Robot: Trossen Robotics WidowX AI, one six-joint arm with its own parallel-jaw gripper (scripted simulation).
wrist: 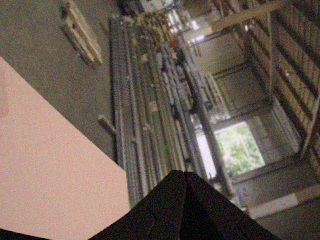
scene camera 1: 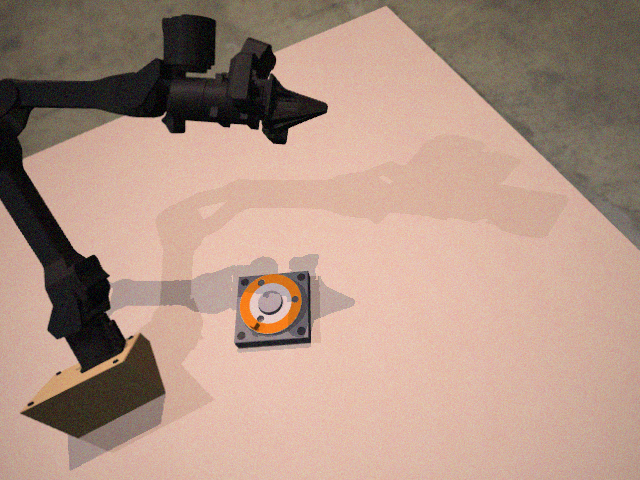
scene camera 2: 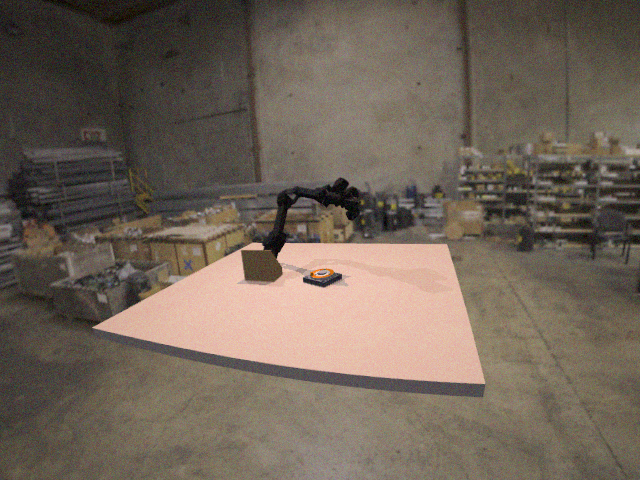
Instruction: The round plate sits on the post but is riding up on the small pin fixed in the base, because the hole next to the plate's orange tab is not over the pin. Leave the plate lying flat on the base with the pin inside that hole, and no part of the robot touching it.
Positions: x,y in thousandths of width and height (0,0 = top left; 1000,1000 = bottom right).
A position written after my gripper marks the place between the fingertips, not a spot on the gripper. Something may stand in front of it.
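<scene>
There's a square grey base (scene camera 1: 470,693) here. As for my gripper (scene camera 1: 512,226), it's shut and holding nothing, and you'd find the gripper (scene camera 2: 562,422) (wrist: 567,760) in those other views as well.
</scene>
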